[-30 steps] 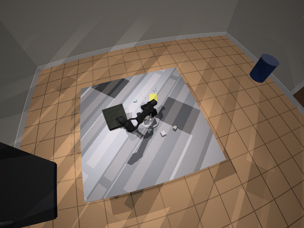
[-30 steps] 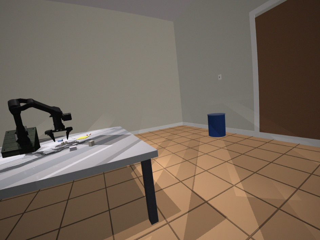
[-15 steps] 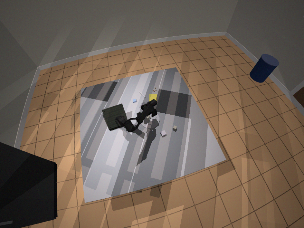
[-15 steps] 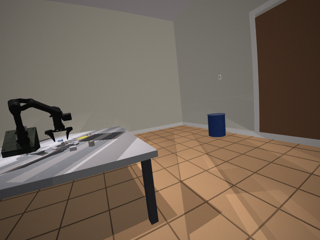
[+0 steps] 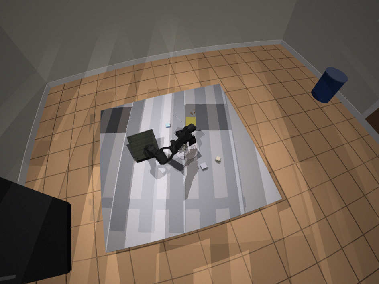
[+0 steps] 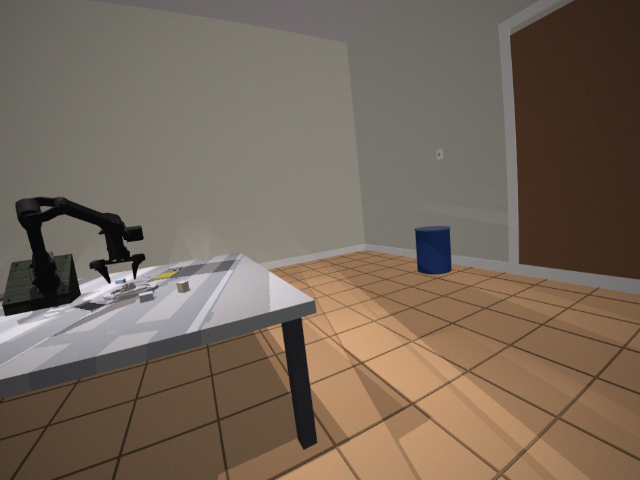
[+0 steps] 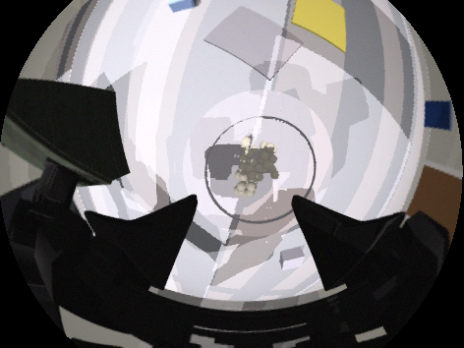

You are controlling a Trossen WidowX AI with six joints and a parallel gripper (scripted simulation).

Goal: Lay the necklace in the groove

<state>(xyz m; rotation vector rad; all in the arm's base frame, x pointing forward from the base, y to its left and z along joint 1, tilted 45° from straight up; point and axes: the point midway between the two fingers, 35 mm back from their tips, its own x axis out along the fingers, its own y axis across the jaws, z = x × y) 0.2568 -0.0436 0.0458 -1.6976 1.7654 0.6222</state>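
Now: the round bead board 2 cm ahead of my gripper tip and 4 cm below it. Round my gripper tip: grey card 4 cm ahead, 18 cm to the left, 5 cm below; beige cube 22 cm ahead, 18 cm to the right, 3 cm below; white block 9 cm ahead, 19 cm to the right, 4 cm below.
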